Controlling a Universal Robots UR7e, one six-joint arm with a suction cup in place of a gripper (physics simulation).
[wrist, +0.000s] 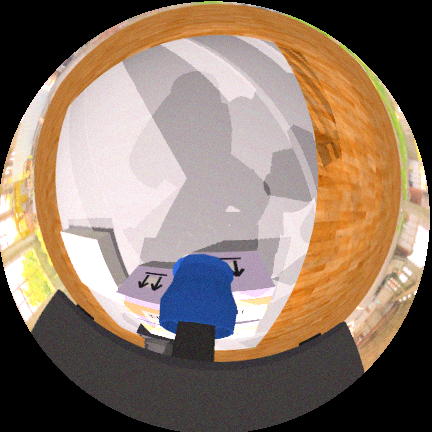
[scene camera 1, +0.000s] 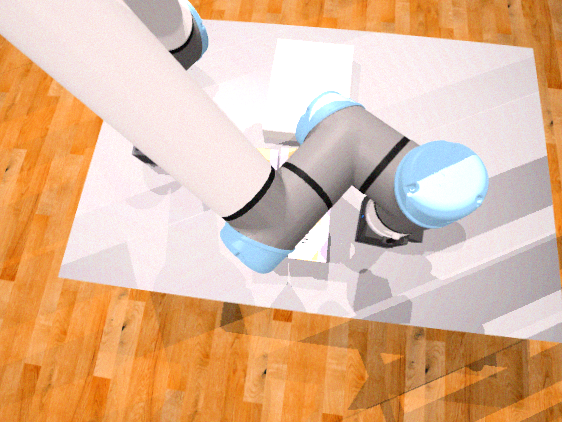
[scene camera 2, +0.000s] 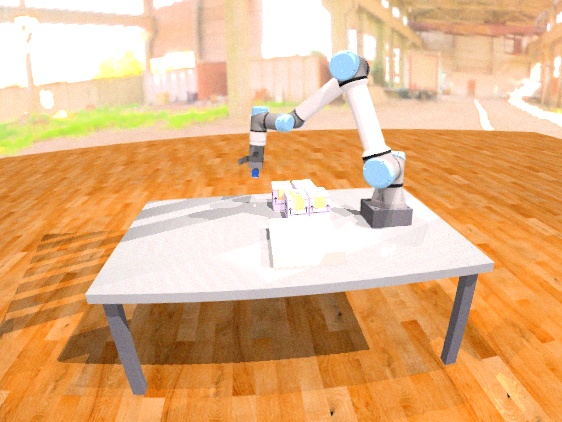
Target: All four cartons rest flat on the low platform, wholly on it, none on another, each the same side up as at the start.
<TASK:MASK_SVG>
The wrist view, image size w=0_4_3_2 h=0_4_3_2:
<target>suction cup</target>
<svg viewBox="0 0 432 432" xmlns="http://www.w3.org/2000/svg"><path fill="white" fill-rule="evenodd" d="M179 258L173 264L172 281L160 298L159 325L175 334L177 323L172 320L190 321L220 326L215 328L215 339L233 334L237 314L237 305L230 288L233 270L227 262L212 255L203 253L188 254Z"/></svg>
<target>low white platform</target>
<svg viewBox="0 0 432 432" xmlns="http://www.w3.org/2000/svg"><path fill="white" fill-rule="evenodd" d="M61 230L60 233L66 251L81 282L98 293L124 305L115 291L124 282L126 277L117 258L110 232L71 227Z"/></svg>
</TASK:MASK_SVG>
